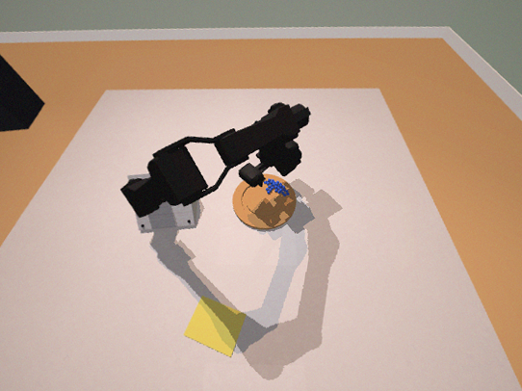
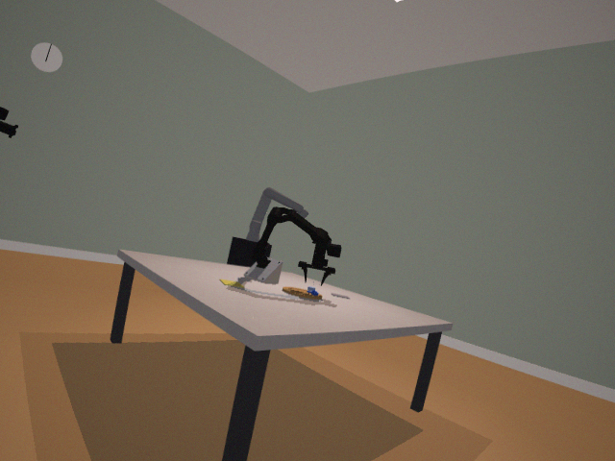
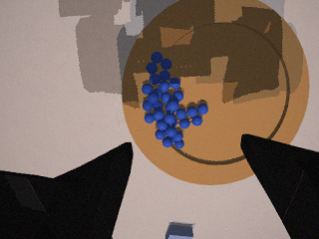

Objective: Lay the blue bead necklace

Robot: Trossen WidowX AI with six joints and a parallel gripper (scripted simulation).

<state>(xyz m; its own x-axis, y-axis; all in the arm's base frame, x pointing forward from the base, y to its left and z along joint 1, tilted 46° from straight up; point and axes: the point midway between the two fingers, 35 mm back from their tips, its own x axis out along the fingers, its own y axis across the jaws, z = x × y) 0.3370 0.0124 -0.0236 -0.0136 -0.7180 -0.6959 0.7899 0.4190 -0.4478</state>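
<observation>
My gripper tip is now 5 cm above the round bead board, 4 cm to the left of it and 2 cm past it. From my gripper tip the other things lie so: yellow square patch: 37 cm to the right, 18 cm behind, 6 cm below; then flat grey tile: 26 cm to the left, 6 cm below, 2 cm ahead; then light blue cube: 15 cm to the left, 11 cm behind, 5 cm below.
</observation>
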